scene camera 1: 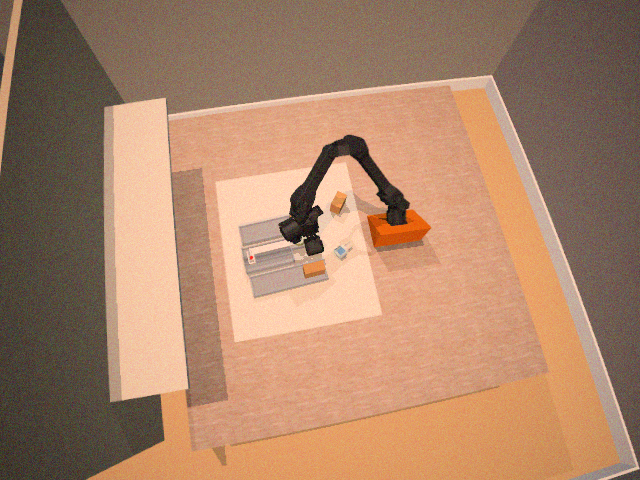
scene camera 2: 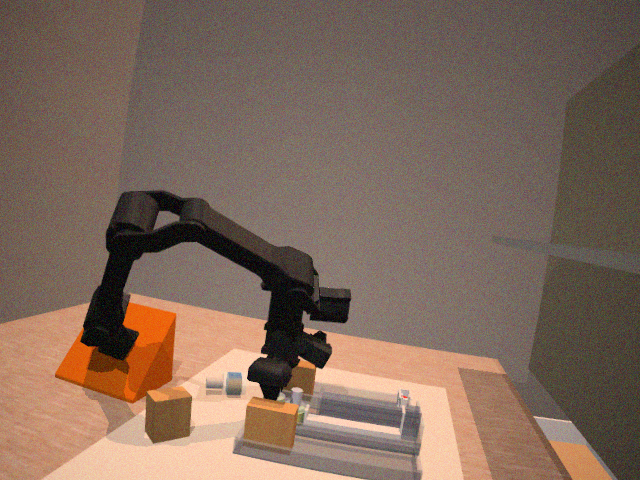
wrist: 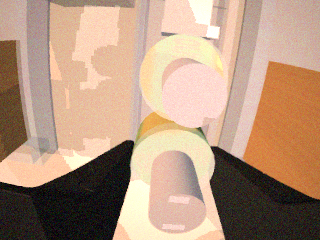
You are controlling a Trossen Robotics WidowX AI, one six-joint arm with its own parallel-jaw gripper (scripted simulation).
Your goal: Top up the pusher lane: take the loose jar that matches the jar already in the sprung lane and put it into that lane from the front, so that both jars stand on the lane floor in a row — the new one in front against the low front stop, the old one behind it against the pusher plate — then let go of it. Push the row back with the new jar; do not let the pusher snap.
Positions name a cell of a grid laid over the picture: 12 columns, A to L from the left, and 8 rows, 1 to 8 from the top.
In view: the gripper (scene camera 2: F7), a brown box (scene camera 2: D7), a brown box (scene camera 2: F8), a long pale shelf (scene camera 1: C6) and a grey lane (scene camera 2: G7).
The gripper is seen too in the wrist view (wrist: G6). The grey lane also shows in scene camera 1 (scene camera 1: E5).
